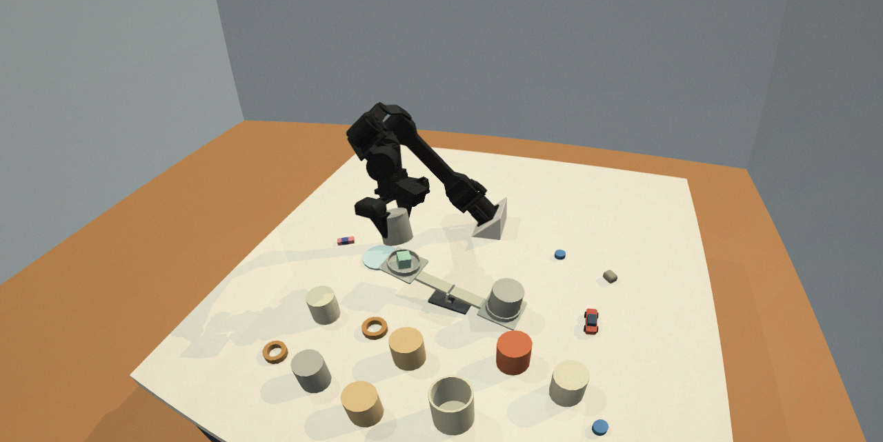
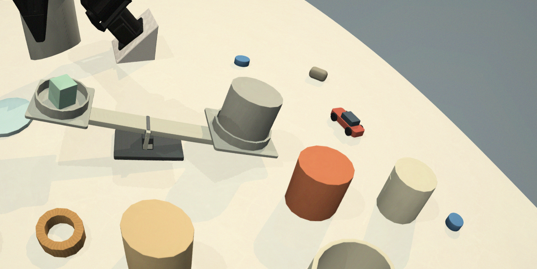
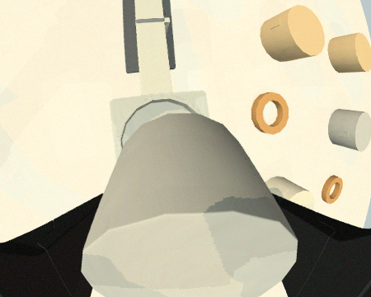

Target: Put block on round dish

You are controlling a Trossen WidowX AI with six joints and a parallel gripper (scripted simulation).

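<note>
My gripper tip is now 80 mm above the pale green block, 10 mm to the right of it and 10 mm short of it. Round my gripper tip: toy car (470 mm to the left, 150 mm below, 10 mm behind); pale blue round dish (160 mm below, 110 mm to the right, 70 mm behind); pink-and-blue eraser (240 mm to the right, 160 mm below, 90 mm behind).
</note>
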